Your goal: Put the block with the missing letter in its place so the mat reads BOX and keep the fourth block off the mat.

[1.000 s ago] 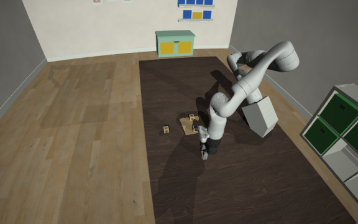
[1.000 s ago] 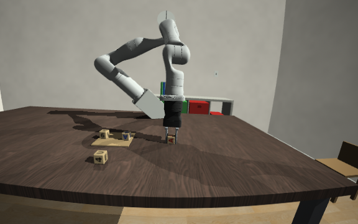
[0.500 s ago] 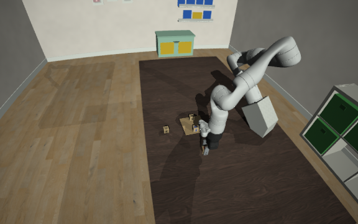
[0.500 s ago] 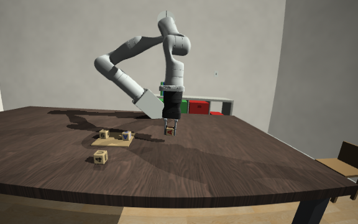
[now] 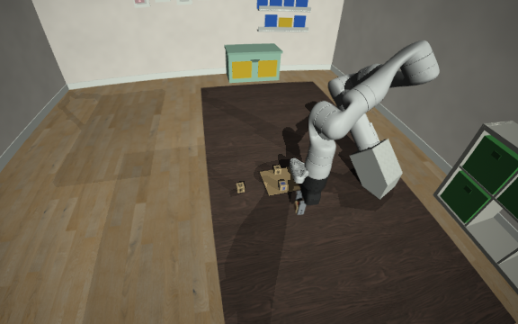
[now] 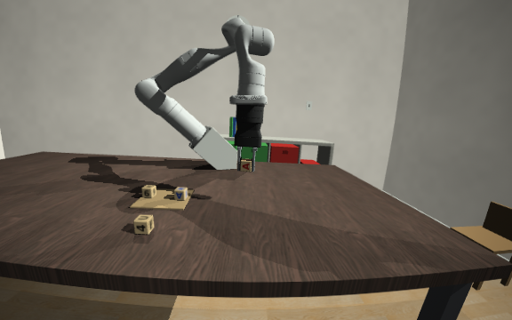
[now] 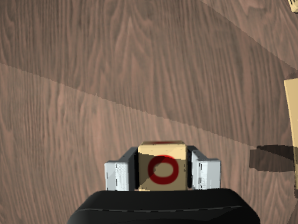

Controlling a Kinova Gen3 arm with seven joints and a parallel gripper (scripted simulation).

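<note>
Right now the tan mat is 23 cm to the right of my hand and 11 cm below it. The rest, counted from my hand: o block (right at my hand); then block marked U (17 cm ahead, 21 cm to the right, 10 cm below); then b block (18 cm to the right, 10 cm below).
</note>
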